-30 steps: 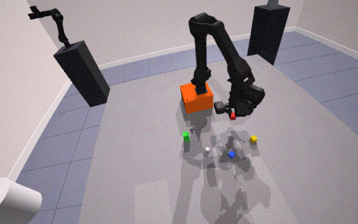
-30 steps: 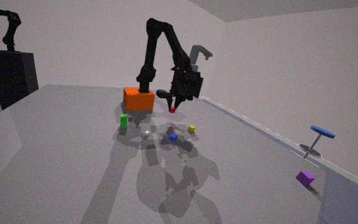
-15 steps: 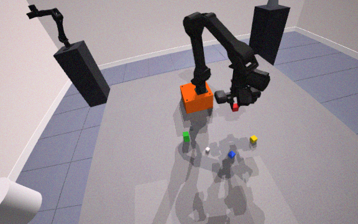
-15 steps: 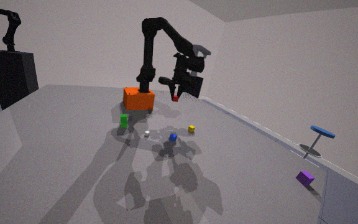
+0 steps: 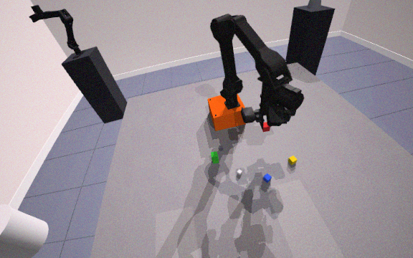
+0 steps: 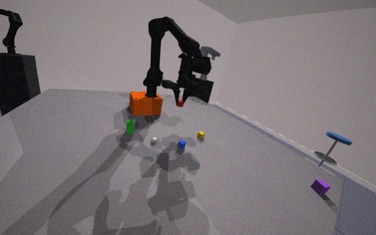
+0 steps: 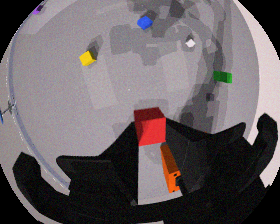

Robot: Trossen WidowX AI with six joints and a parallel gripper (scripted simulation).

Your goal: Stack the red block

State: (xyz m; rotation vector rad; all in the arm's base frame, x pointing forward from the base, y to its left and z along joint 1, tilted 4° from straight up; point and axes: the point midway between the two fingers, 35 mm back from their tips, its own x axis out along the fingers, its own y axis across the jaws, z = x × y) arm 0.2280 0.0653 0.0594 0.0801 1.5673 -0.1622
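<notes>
Right now my gripper tip is 14 cm to the left of the white cube, 12 cm above it and 9 cm short of it. The rest, counted from my gripper tip: blue cube 15 cm ahead, 11 cm below, 5 cm to the right; then yellow cube 11 cm below, 11 cm ahead, 8 cm to the left; then red block right at my gripper tip.
</notes>
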